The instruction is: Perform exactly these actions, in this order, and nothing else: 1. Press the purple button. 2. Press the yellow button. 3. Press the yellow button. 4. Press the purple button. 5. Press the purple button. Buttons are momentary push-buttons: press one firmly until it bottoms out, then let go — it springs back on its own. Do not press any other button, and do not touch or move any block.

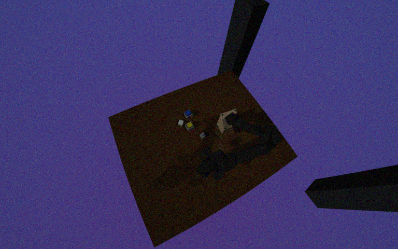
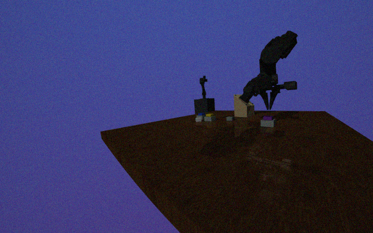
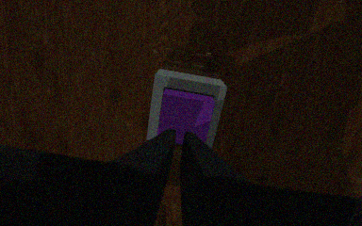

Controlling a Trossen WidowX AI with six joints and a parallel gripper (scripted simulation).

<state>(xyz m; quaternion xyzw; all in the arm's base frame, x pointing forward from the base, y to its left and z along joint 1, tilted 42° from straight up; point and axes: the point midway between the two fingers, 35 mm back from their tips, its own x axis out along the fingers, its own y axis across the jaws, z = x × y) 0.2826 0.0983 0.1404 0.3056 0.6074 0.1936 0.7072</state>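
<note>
My gripper tip is now 30 mm above the purple button. Round my gripper tip: yellow button (300 mm to the right, 60 mm behind, 30 mm below); grey block (360 mm to the right, 60 mm below, 20 mm behind); blue button (390 mm to the right, 100 mm behind, 30 mm below).
</note>
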